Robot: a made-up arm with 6 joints. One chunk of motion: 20 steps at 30 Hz.
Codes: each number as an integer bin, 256 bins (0 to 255) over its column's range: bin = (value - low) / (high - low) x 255, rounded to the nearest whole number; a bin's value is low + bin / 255 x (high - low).
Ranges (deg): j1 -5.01..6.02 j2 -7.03..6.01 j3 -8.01..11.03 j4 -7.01..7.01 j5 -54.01..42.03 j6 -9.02..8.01
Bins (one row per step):
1: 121 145 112 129 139 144
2: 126 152 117 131 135 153
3: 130 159 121 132 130 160
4: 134 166 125 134 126 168
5: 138 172 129 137 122 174
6: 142 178 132 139 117 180
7: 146 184 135 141 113 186
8: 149 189 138 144 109 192
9: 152 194 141 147 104 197
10: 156 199 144 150 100 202
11: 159 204 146 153 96 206
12: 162 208 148 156 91 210
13: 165 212 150 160 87 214
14: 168 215 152 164 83 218
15: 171 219 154 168 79 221
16: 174 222 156 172 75 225
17: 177 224 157 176 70 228
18: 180 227 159 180 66 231
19: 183 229 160 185 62 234
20: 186 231 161 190 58 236
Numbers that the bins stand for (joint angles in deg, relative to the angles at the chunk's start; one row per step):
1: 0.22 0.38 0.35 0.08 -1.66 0.60
2: 0.44 0.74 0.73 0.19 -3.17 1.20
3: 0.61 1.10 1.02 0.25 -5.05 1.67
4: 0.79 1.46 1.32 0.36 -6.55 2.20
5: 0.96 1.77 1.62 0.52 -8.06 2.60
6: 1.13 2.07 1.85 0.63 -9.94 3.00
7: 1.31 2.38 2.07 0.74 -11.45 3.40
8: 1.43 2.63 2.29 0.91 -12.96 3.80
9: 1.56 2.89 2.52 1.07 -14.84 4.14
10: 1.74 3.15 2.74 1.24 -16.35 4.47
11: 1.87 3.40 2.89 1.40 -17.85 4.74
12: 2.00 3.61 3.04 1.57 -19.74 5.00
13: 2.13 3.81 3.19 1.79 -21.24 5.27
14: 2.26 3.96 3.34 2.01 -22.75 5.54
15: 2.39 4.17 3.49 2.23 -24.26 5.74
16: 2.52 4.32 3.64 2.45 -25.76 6.01
17: 2.65 4.42 3.71 2.67 -27.65 6.21
18: 2.78 4.58 3.86 2.89 -29.15 6.41
19: 2.91 4.68 3.94 3.16 -30.66 6.61
20: 3.04 4.78 4.01 3.44 -32.17 6.74

